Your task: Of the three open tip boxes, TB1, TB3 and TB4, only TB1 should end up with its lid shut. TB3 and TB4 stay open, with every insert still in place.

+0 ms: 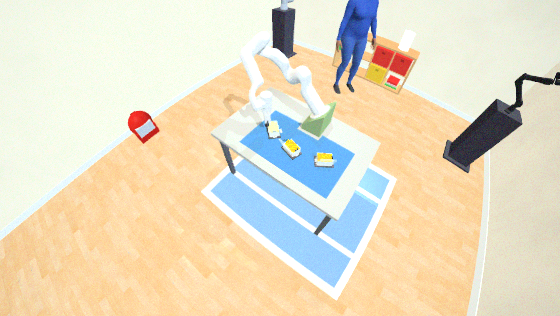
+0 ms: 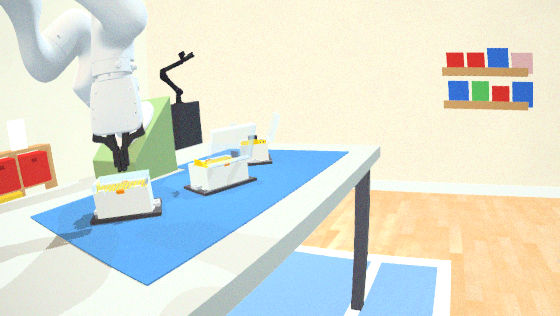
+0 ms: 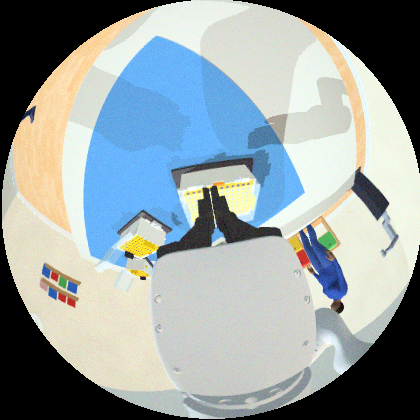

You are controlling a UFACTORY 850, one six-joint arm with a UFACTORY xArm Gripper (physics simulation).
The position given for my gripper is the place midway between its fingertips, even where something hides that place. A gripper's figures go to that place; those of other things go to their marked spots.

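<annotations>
Distances from the lens: a clear lid [image 2: 226, 145], 0.70 m from the lens; a clear lid [image 2: 122, 181], 0.63 m from the lens; my gripper [image 2: 123, 170], 0.61 m from the lens.
</annotations>
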